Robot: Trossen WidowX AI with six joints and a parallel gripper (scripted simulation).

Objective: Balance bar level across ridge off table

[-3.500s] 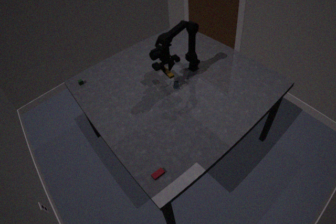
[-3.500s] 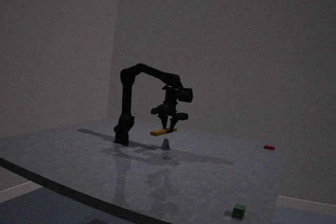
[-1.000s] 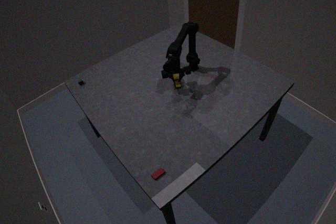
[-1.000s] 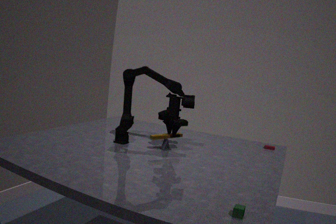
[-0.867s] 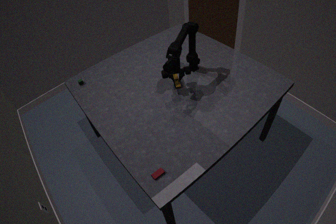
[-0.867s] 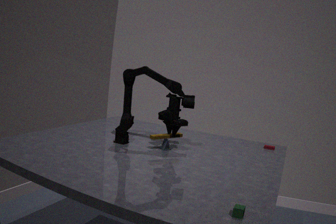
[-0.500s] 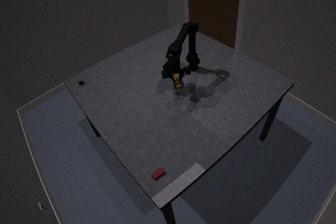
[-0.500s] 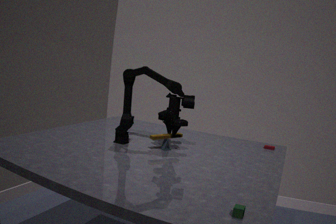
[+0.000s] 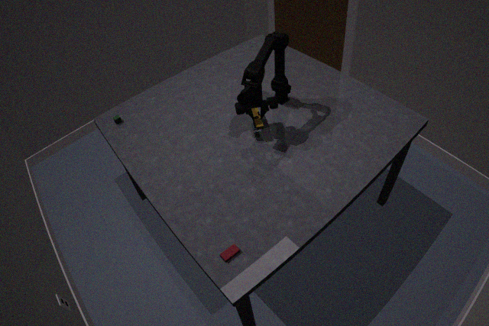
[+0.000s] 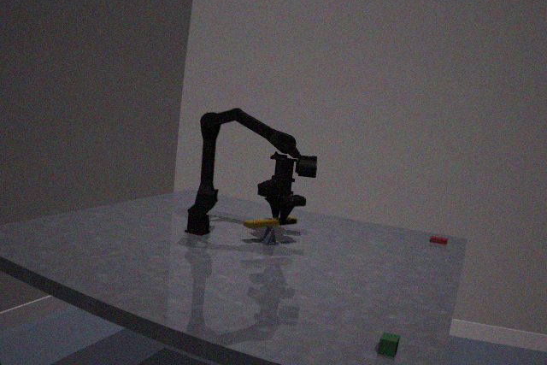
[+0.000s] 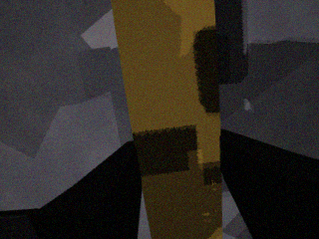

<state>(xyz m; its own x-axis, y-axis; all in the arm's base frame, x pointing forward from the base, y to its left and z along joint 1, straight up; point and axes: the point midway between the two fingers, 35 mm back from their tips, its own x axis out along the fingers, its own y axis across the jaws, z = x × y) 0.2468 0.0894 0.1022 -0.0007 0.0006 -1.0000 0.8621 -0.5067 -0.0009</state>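
The yellow bar lies 1 cm behind my gripper tip and 2 cm to the right of it. Round my gripper tip: green cube (49 cm ahead, 59 cm to the right, 5 cm below); then red block (49 cm ahead, 41 cm to the left, 6 cm below).
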